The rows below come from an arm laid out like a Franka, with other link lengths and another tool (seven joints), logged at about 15 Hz.
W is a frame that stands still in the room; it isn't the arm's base.
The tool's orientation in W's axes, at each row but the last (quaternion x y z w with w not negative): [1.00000 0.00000 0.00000 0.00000]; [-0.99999 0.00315 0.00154 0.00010]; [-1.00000 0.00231 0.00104 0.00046]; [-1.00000 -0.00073 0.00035 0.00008]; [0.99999 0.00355 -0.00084 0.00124]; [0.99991 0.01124 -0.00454 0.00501]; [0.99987 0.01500 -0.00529 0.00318]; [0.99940 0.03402 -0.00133 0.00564]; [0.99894 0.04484 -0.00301 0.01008]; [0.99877 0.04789 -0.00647 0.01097]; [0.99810 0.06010 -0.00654 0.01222]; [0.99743 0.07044 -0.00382 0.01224]
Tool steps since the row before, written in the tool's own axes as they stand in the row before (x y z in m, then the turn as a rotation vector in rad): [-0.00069 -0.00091 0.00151 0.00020 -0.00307 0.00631]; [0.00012 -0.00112 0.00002 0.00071 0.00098 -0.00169]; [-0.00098 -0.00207 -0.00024 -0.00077 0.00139 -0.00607]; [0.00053 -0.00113 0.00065 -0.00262 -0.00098 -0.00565]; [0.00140 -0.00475 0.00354 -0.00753 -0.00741 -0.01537]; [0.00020 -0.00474 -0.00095 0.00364 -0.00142 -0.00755]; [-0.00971 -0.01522 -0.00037 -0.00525 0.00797 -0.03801]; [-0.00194 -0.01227 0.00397 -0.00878 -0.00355 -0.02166]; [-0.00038 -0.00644 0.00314 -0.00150 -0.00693 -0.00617]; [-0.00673 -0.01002 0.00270 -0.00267 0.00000 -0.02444]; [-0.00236 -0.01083 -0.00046 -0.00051 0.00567 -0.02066]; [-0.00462 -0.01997 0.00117 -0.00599 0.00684 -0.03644]
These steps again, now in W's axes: [-0.00069 0.00091 -0.00151 0.00020 0.00307 -0.00631]; [0.00013 0.00112 -0.00002 0.00071 -0.00098 0.00169]; [-0.00097 0.00207 0.00024 -0.00076 -0.00139 0.00607]; [0.00053 0.00113 -0.00065 -0.00262 0.00098 0.00565]; [0.00136 0.00475 -0.00355 -0.00756 0.00739 0.01536]; [0.00010 0.00475 0.00090 0.00367 0.00158 0.00750]; [-0.01016 0.01492 0.00038 -0.00461 -0.00788 0.03811]; [-0.00278 0.01206 -0.00410 -0.00895 0.00319 0.02165]; [-0.00097 0.00631 -0.00326 -0.00208 0.00689 0.00604]; [-0.00769 0.00927 -0.00282 -0.00237 0.00030 0.02447]; [-0.00364 0.01048 0.00024 0.00041 -0.00517 0.02079]; [-0.00739 0.01909 -0.00160 -0.00475 -0.00670 0.03665]
